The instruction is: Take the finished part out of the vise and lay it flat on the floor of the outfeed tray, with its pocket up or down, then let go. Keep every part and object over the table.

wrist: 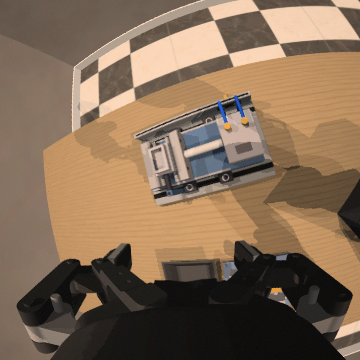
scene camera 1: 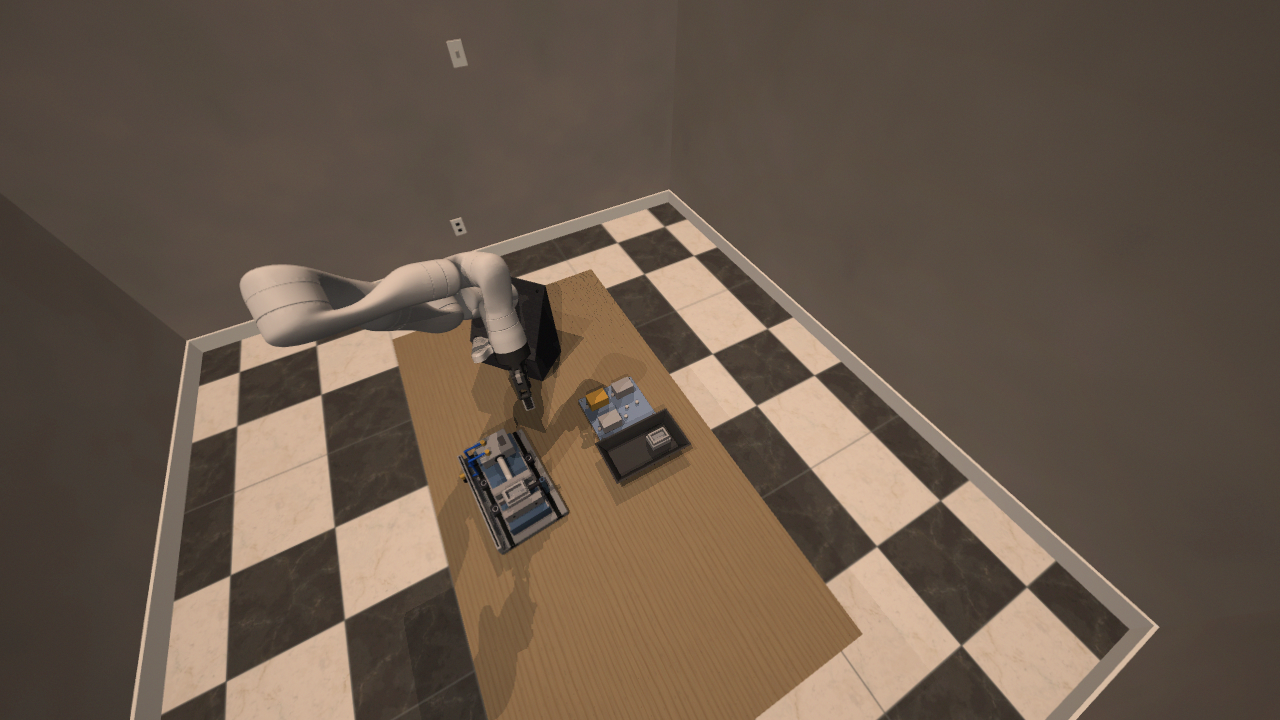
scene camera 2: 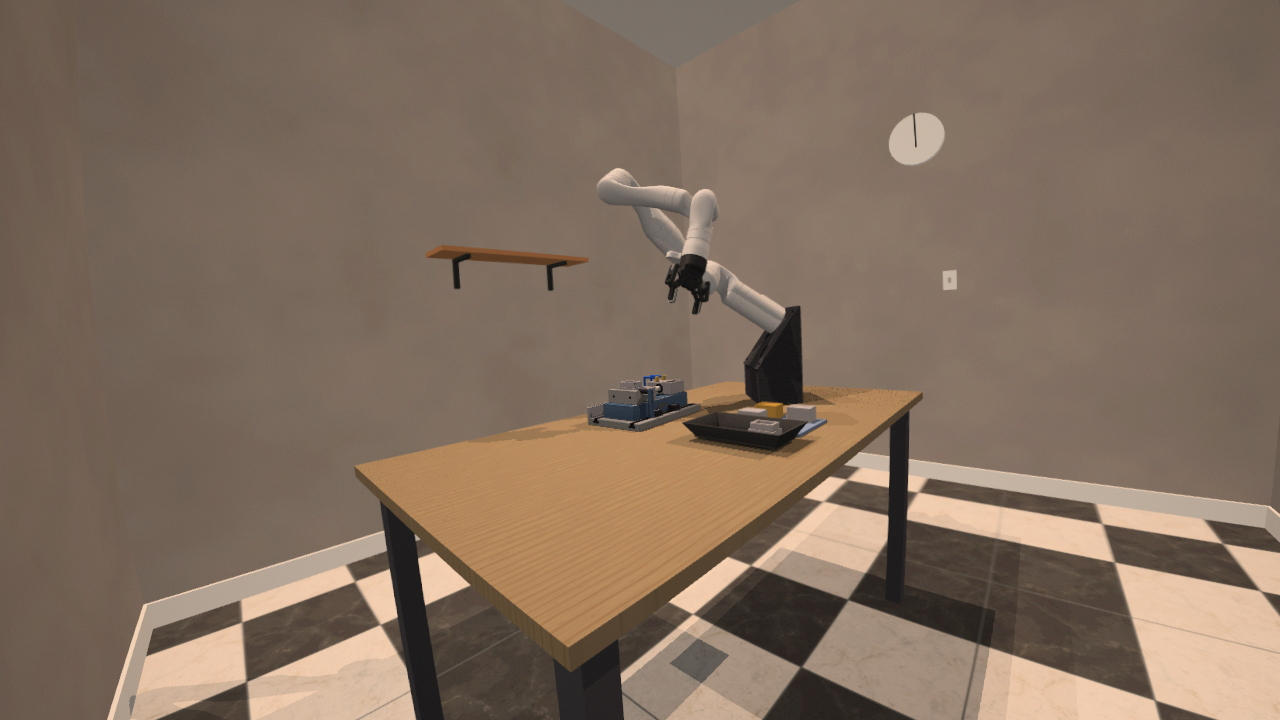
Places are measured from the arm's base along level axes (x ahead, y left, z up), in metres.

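Pixels of known places: gripper, between the fingertips: (wrist: pixel 182 254) (scene camera 1: pixel 529 398) (scene camera 2: pixel 683 308); arm's base, origin of its link: (scene camera 2: pixel 777 322).
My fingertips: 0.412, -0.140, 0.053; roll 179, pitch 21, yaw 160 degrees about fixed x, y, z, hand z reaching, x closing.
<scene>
For each thing: its top centre in the pictures, then the offset to it from my fingertips, as dx, dy, dz.
- finished part, centre of its top: (wrist: pixel 157 158) (scene camera 1: pixel 514 490) (scene camera 2: pixel 630 381) +0.081, -0.135, -0.196
- vise, centre of its top: (wrist: pixel 191 146) (scene camera 1: pixel 504 473) (scene camera 2: pixel 645 383) +0.013, -0.132, -0.212
- similar light part, centre of its top: (scene camera 2: pixel 764 422) (scene camera 1: pixel 658 435) +0.161, +0.271, -0.264
- blue plate, centre of its top: (scene camera 2: pixel 777 422) (wrist: pixel 258 290) (scene camera 1: pixel 616 407) -0.011, +0.248, -0.303
- orange block, centre of its top: (scene camera 2: pixel 769 403) (scene camera 1: pixel 596 396) -0.063, +0.211, -0.267
The finished part (scene camera 1: pixel 514 492) (wrist: pixel 159 158), a light grey rectangular block with a pocket facing up, sits in the vise (scene camera 1: pixel 499 444) (scene camera 2: pixel 623 409) (wrist: pixel 242 146), at the end away from the blue-handled grey block. The black outfeed tray (scene camera 1: pixel 630 457) (scene camera 2: pixel 726 433) (wrist: pixel 191 272) stands across the table; its near part is hidden by the gripper in the wrist view. A similar light part (scene camera 1: pixel 658 437) (scene camera 2: pixel 764 426) lies inside it. My gripper (scene camera 1: pixel 527 405) (scene camera 2: pixel 684 304) (wrist: pixel 182 254) is open and empty, high above the table between the robot base and the vise.
A blue plate (scene camera 1: pixel 617 403) (scene camera 2: pixel 813 426) (wrist: pixel 228 269) with an orange block (scene camera 1: pixel 597 398) (scene camera 2: pixel 768 409) and two pale blocks adjoins the tray on the robot base side. Small pegs stand on the plate. The black robot base (scene camera 1: pixel 542 344) (scene camera 2: pixel 775 367) stands at the table's far end.
</scene>
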